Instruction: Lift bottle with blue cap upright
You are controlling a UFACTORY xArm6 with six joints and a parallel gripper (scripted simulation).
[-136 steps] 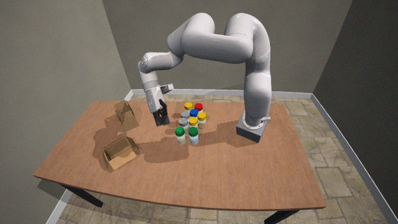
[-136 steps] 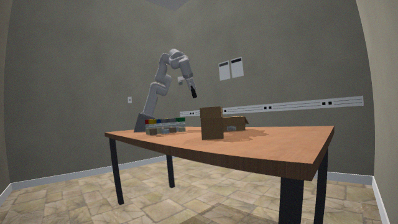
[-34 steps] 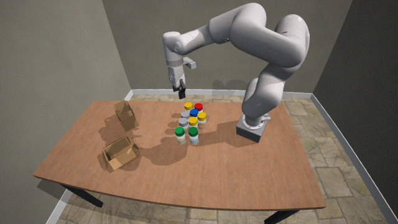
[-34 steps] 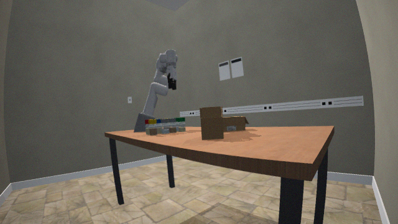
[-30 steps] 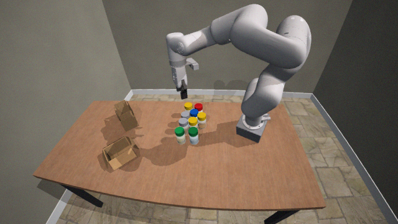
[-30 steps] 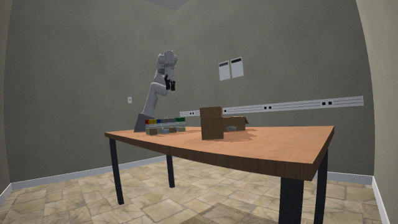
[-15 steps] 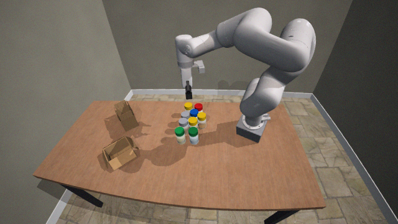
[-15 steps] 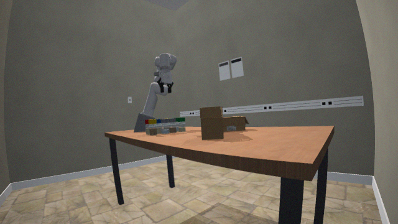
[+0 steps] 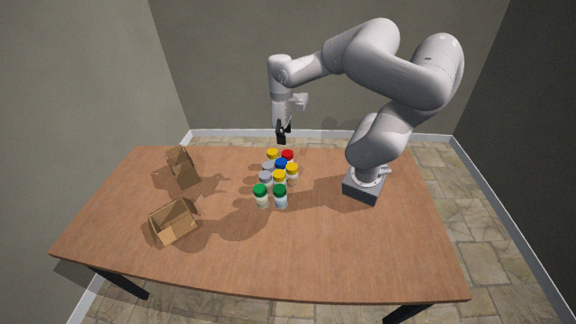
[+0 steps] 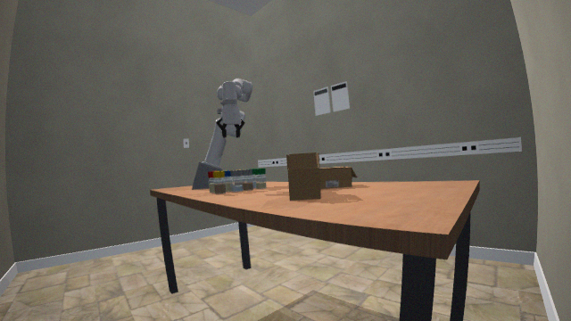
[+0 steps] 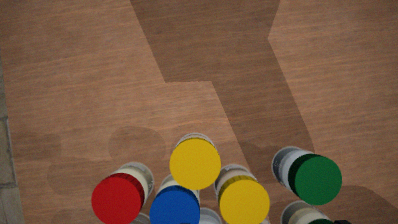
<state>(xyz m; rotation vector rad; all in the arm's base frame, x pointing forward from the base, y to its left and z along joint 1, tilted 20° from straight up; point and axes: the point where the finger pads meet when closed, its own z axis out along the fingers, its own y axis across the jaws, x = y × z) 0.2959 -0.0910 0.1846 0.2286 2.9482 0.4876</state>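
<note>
Right now my hand is 240 mm above the yellow-capped bottle, 30 mm to the left of it and 20 mm past it. Round my hand: grey-capped bottle (240 mm below, 90 mm ahead, 40 mm to the right); green-capped bottle (240 mm below, 100 mm to the left, 100 mm ahead); cardboard box (520 mm ahead, 230 mm below, 20 mm to the right).
</note>
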